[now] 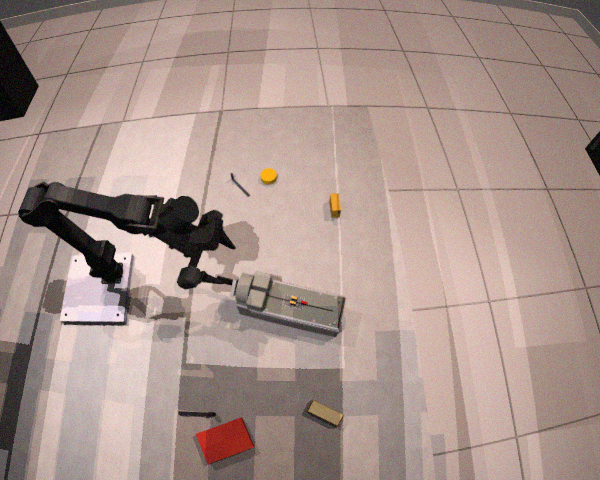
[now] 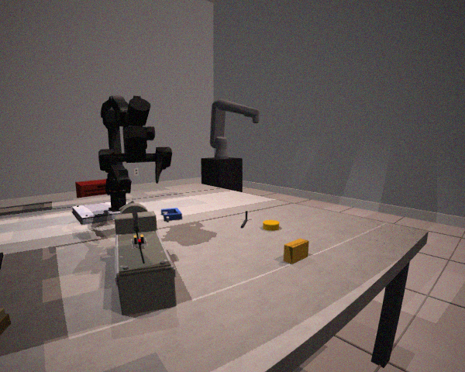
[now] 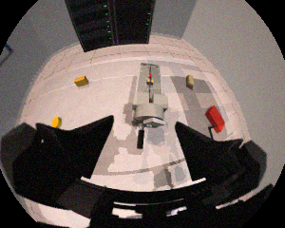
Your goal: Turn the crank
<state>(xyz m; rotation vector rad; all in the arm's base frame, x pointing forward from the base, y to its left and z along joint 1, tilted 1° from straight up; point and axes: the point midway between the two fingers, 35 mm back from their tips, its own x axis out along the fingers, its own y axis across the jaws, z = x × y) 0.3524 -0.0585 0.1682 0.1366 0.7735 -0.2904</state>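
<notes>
My gripper tip is now 2 cm past the dark crank handle, 1 cm to the right of it and 10 cm above it. Round my gripper tip: blue block (21 cm behind, 20 cm to the left, 16 cm below); bent black rod (36 cm to the left, 16 cm below); red pointer (17 cm ahead, 7 cm to the right, 9 cm below).
</notes>
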